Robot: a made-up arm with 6 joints.
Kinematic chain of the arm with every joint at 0, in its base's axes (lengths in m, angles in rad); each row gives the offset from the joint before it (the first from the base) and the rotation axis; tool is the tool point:
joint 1: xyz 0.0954 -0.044 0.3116 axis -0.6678 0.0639 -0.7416
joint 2: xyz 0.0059 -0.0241 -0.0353 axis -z
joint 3: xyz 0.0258 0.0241 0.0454 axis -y
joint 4: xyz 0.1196 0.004 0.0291 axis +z
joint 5: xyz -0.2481 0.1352 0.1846 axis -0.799 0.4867 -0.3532
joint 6: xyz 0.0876 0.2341 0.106 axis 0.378 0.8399 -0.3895
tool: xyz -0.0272 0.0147 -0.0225
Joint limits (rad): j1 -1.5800..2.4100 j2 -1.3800..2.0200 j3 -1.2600..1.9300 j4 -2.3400..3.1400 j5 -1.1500..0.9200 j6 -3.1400..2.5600
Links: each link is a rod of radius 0.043 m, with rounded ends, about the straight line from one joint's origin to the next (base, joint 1, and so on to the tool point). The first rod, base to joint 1, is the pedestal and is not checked.
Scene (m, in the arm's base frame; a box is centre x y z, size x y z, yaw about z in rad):
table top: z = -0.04
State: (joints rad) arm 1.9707 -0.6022 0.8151 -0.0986 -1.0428 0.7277
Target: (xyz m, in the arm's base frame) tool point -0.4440 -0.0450 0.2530
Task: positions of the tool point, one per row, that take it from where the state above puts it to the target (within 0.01 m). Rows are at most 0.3 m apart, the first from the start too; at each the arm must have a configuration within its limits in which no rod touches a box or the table.
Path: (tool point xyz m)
1: -0.1986 0.4042 0.1749
2: -0.3834 0.2107 0.2451
3: -0.4440 -0.0450 0.2530

